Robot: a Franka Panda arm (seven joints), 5 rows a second.
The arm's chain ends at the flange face. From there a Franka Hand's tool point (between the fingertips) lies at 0.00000 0.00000 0.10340 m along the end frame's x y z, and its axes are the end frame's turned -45 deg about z.
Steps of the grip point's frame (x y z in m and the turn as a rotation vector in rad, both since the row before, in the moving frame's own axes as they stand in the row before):
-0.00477 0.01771 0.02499 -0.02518 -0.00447 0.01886
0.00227 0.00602 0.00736 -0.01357 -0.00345 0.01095
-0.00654 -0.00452 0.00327 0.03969 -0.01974 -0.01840
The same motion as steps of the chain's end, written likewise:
0.00766 0.01371 0.02502 -0.02097 0.01464 0.01886
0.00513 0.00140 0.00737 -0.01203 0.00716 0.01095
-0.00346 0.00285 0.00337 0.01411 -0.04202 -0.01840

